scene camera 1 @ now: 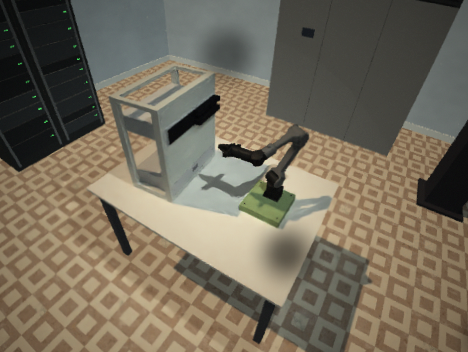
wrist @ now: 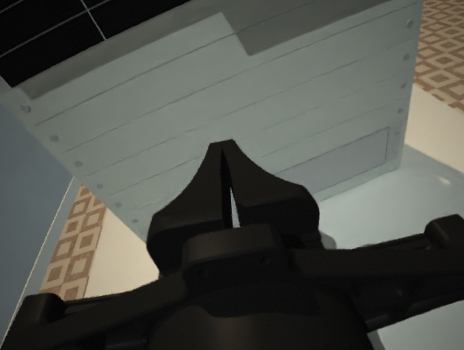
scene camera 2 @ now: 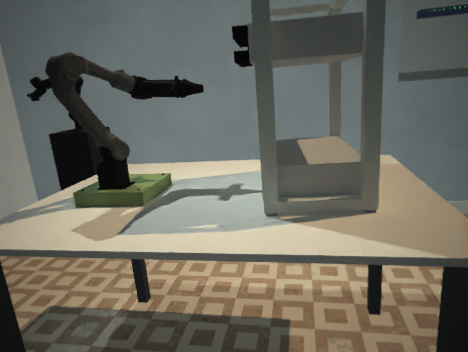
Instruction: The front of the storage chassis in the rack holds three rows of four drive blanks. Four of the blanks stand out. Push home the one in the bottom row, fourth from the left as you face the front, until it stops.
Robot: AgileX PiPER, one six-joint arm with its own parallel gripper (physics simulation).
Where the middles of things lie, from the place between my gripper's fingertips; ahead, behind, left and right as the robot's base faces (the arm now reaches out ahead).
Labels:
Right now my hand is 320 mm short of the pale rack [scene camera 2: 319, 166], 20 mm to the left of it and 50 mm above it.

